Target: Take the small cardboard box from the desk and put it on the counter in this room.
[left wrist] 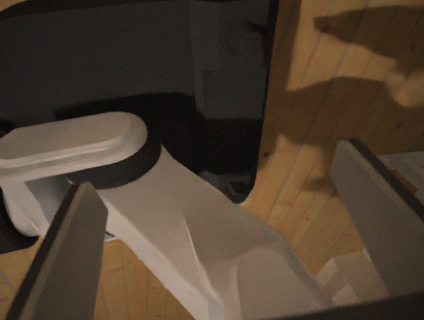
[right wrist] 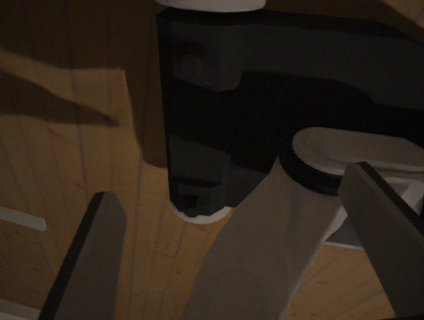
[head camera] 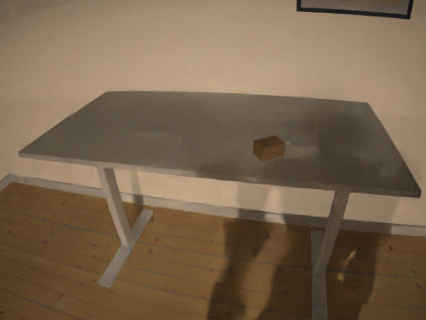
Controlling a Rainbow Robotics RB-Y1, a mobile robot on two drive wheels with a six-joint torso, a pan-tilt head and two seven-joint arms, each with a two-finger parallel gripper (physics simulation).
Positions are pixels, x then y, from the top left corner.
Labels:
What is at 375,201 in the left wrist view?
The left gripper.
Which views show the right gripper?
The right wrist view only.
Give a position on a white desk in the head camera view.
At 336,145

